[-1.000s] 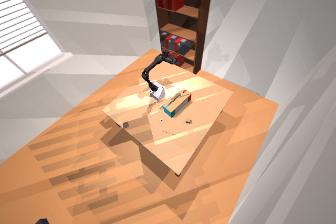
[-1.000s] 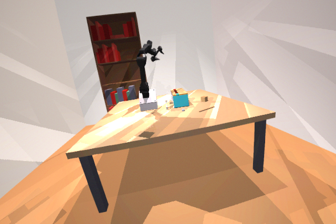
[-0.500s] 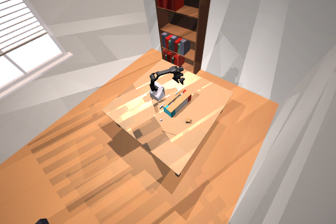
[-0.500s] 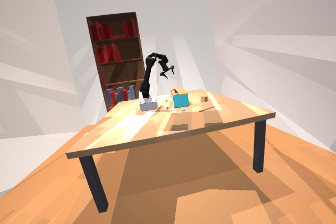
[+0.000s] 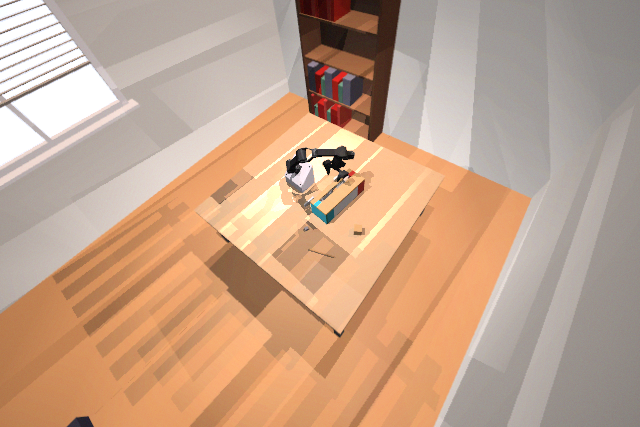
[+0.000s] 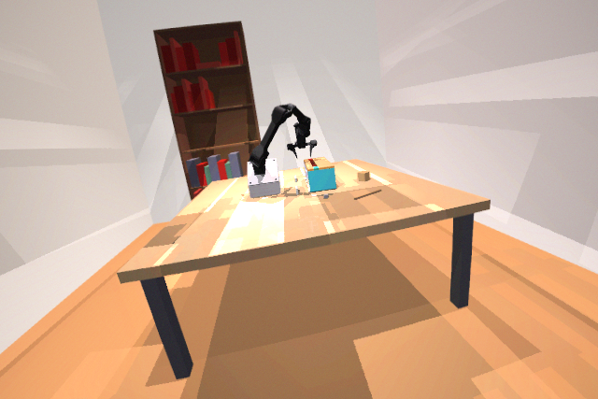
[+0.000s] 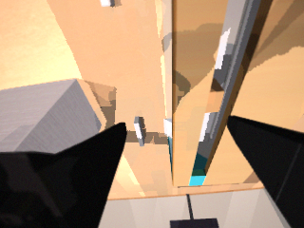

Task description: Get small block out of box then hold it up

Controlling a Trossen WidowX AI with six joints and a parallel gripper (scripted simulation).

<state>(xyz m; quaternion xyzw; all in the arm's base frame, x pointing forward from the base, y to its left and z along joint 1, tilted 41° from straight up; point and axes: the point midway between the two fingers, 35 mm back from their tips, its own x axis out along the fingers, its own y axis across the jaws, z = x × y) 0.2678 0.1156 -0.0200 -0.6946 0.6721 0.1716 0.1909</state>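
Right now my gripper tip is 100 mm above the long box, 40 mm short of it and 30 mm to the left of it. The rest, counted from my gripper tip: thin stick (390 mm to the right, 260 mm ahead, 160 mm below); brown cube (330 mm ahead, 140 mm below, 120 mm to the right).
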